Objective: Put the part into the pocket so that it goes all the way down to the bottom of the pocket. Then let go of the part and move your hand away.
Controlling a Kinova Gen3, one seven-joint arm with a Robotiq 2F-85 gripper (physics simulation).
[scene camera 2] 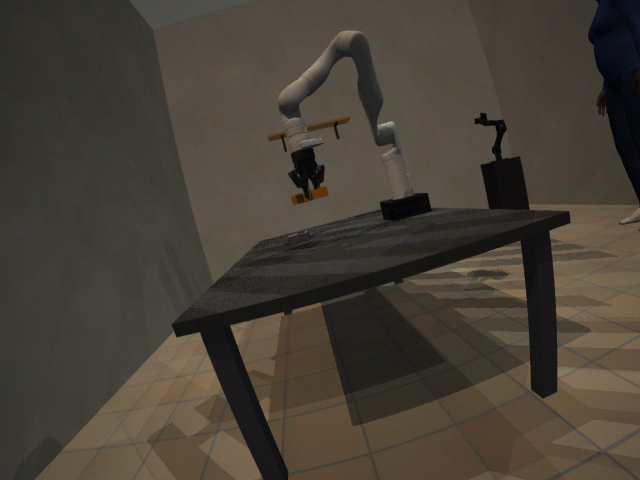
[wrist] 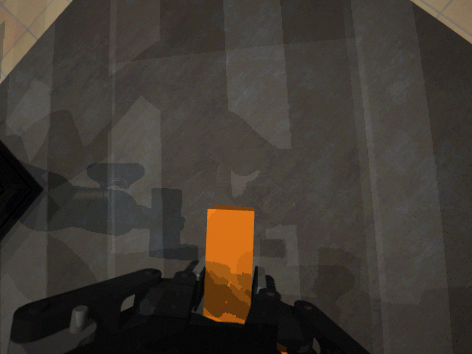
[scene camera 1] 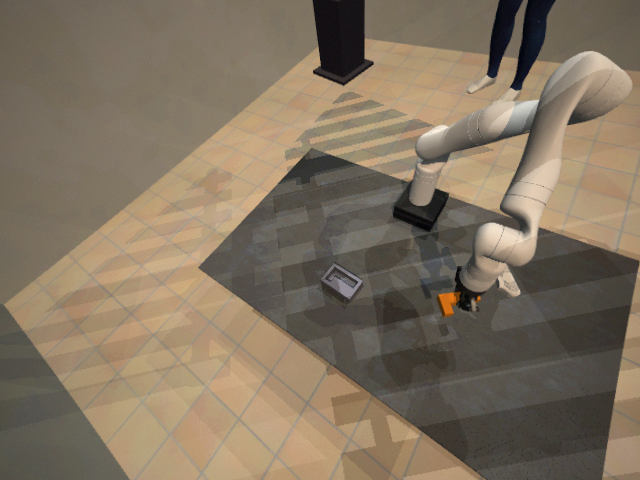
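Pixels of known places: gripper, fingertip midpoint: [scene camera 2: 314, 198] [wrist: 231, 273] [scene camera 1: 458, 299]; arm's base, origin of the base link: [scene camera 2: 402, 197] [scene camera 1: 420, 197].
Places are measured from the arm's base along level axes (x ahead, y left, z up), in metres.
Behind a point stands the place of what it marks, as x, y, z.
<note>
An orange L-shaped part [scene camera 1: 445, 304] @[0.383, 0.335, 0.110] [scene camera 2: 320, 192] @[0.305, 0.394, 0.096] [wrist: 230, 240] @[0.309, 0.373, 0.111] is held in my gripper [scene camera 1: 467, 304] @[0.333, 0.352, 0.084] [scene camera 2: 308, 195] @[0.333, 0.352, 0.084] [wrist: 231, 273] @[0.333, 0.352, 0.084]. The gripper is shut on it, with one finger on each side of an arm of the part in the wrist view. Part and gripper are in the air, well above the table. The grey block with the pocket [scene camera 1: 349, 291] @[0.503, 0.053, -0.043] [scene camera 2: 298, 237] @[0.478, 0.067, -0.056] stands on the table, to the left of the gripper in scene camera 1. Its recess faces up and looks L-shaped. The block does not show in the wrist view.
The dark table [scene camera 1: 289, 206] @[0.366, -0.475, -0.079] [scene camera 2: 361, 268] @[0.226, 0.744, -0.079] [wrist: 325, 100] @[0.246, 0.578, -0.079] bears the arm's black base [scene camera 1: 421, 209] @[0.048, 0.041, -0.002] [scene camera 2: 405, 206] @[0.013, 0.099, -0.033] [wrist: 15, 190] @[0.070, 0.106, -0.036], behind the gripper and block. A black pedestal [scene camera 1: 341, 41] [scene camera 2: 505, 183] and a person [scene camera 1: 532, 41] [scene camera 2: 615, 62] stand beyond the table. A wall shelf [scene camera 2: 328, 124] shows behind the arm.
</note>
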